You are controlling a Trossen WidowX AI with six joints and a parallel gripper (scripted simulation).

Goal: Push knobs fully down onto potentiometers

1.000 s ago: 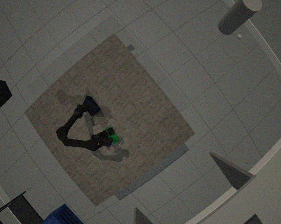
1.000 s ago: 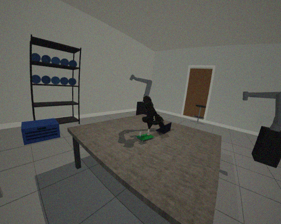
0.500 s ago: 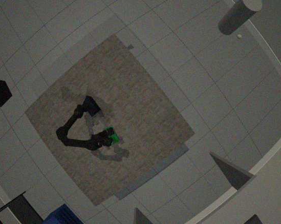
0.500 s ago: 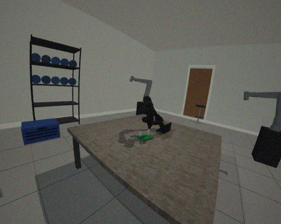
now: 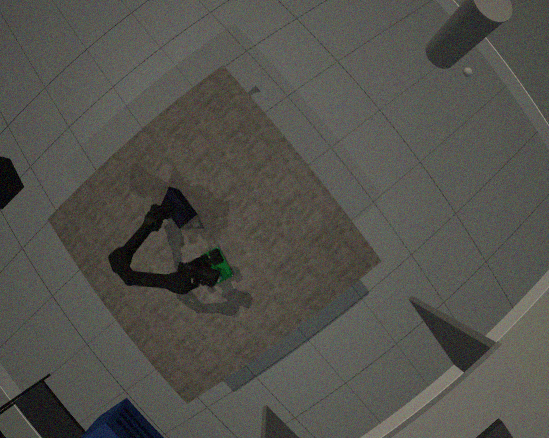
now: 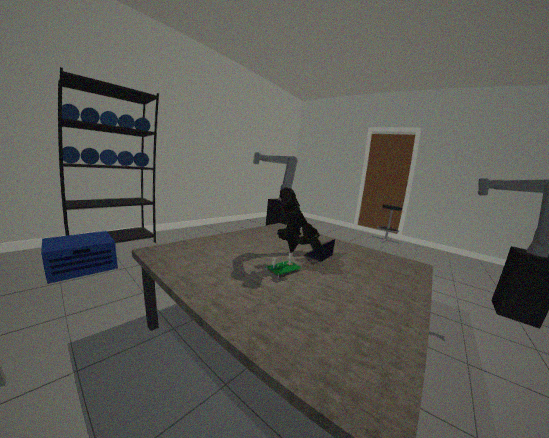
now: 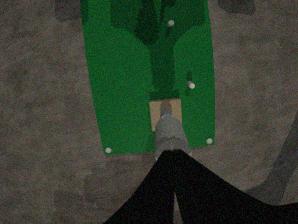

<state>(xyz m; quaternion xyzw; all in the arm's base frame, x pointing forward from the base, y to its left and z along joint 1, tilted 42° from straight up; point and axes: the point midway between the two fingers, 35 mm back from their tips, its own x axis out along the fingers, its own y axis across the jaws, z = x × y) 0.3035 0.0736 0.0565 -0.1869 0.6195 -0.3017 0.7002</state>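
Right now the grey knob is 2 cm below my gripper tip. From my gripper tip the other things lie so: pale round knob: 10 cm ahead, 3 cm below, 2 cm to the right.
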